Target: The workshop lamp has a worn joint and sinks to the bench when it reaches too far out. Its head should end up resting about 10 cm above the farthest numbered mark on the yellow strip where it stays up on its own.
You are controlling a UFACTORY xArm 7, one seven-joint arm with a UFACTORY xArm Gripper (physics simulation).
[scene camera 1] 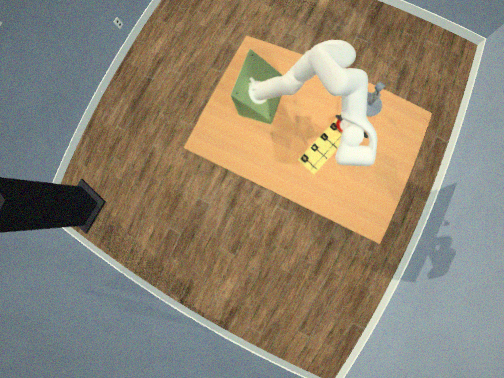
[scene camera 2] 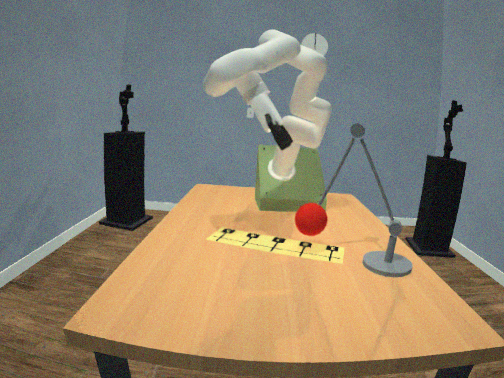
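Seen in the pictures: gripper, fingertip midpoint: (scene camera 2: 287,145); arm's base at its link origin: (scene camera 1: 257,92) (scene camera 2: 281,169).
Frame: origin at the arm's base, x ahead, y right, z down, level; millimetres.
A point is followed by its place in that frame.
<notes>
The grey lamp (scene camera 1: 374,106) @(x 592, y -401, z 151 mm) (scene camera 2: 388,264) @(x 583, y -395, z 151 mm) stands on the bench with its two thin arms bent to a high peak. Its red ball head (scene camera 1: 340,125) (scene camera 2: 311,219) @(x 546, y -147, z 48 mm) hangs above the bench, near the lamp end of the yellow strip (scene camera 1: 312,167) @(x 486, y 146, z 163 mm) (scene camera 2: 291,246) @(x 483, y -97, z 164 mm), not touching the bench. The strip lies flat and carries several numbered marks; the numbers are too blurred to read. My black gripper (scene camera 2: 285,145) @(x 513, y -59, z -151 mm) is open and empty, pointing down, apart from the head and higher than it. In scene camera 1 the gripper is mostly hidden under my arm.
A green wedge-shaped mount (scene camera 1: 257,112) @(x 56, y 88, z 35 mm) (scene camera 2: 295,200) @(x 89, y -80, z 113 mm) carries my arm's base at one end of the wooden bench (scene camera 1: 350,210) @(x 813, y 225, z 165 mm) (scene camera 2: 200,310) @(x 897, y 59, z 164 mm). The lamp's arms rise between its base and the head. Black pedestals (scene camera 2: 124,175) (scene camera 2: 440,200) stand beyond the bench.
</notes>
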